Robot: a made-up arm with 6 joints. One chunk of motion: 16 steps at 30 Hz.
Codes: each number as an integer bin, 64 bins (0 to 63) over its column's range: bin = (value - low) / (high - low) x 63, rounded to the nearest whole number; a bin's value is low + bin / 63 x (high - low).
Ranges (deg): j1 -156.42..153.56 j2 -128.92..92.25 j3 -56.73..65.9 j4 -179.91..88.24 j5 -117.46..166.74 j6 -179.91..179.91
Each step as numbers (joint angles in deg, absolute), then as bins.
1 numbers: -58.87 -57.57 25.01 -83.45 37.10 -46.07
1 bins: 20 20 42 23 34 23
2 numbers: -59.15 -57.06 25.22 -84.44 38.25 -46.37
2 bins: 20 20 42 22 35 23
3 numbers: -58.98 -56.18 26.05 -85.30 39.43 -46.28
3 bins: 20 21 43 22 35 23
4 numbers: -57.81 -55.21 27.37 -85.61 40.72 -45.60
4 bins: 20 21 43 22 35 24
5 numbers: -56.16 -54.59 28.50 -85.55 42.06 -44.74
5 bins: 20 21 44 22 35 24
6 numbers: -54.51 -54.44 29.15 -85.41 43.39 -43.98
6 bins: 21 21 44 22 36 24
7 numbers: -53.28 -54.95 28.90 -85.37 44.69 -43.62
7 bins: 21 21 44 22 36 24
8 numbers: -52.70 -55.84 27.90 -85.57 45.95 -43.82
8 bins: 21 21 43 22 36 24
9 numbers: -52.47 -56.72 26.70 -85.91 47.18 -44.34
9 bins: 21 21 43 22 36 24
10 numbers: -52.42 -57.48 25.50 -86.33 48.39 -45.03
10 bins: 21 20 42 22 37 24
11 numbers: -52.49 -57.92 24.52 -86.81 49.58 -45.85
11 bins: 21 20 42 22 37 23
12 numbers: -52.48 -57.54 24.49 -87.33 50.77 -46.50
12 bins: 21 20 42 22 37 23
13 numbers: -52.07 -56.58 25.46 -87.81 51.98 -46.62
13 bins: 21 21 42 22 38 23
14 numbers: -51.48 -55.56 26.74 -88.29 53.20 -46.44
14 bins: 21 21 43 22 38 23
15 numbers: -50.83 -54.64 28.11 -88.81 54.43 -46.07
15 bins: 21 21 44 21 38 23
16 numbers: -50.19 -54.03 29.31 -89.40 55.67 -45.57
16 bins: 22 21 44 21 38 24
